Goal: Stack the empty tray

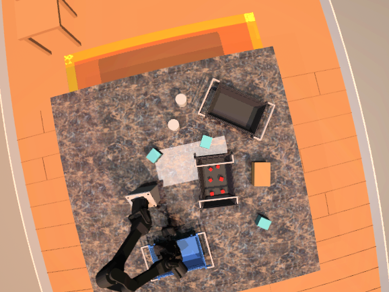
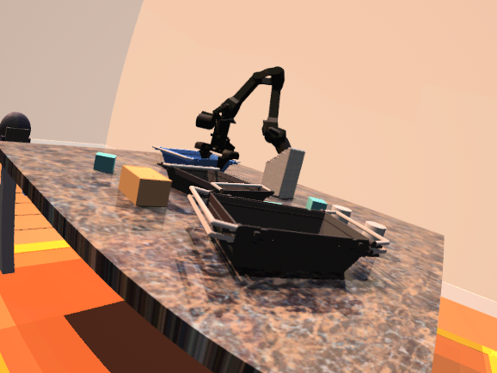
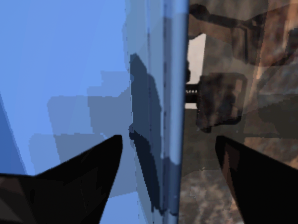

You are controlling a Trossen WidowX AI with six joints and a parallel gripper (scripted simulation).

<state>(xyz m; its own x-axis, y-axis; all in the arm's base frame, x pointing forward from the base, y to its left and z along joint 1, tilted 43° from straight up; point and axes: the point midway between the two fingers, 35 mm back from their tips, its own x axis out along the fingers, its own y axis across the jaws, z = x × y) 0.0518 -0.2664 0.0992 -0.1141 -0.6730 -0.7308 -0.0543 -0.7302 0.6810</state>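
My gripper tip is now 90 mm to the left of the blue tray and 30 mm below it. Round my gripper tip: orange block: 540 mm ahead, 190 mm to the left, 20 mm above.
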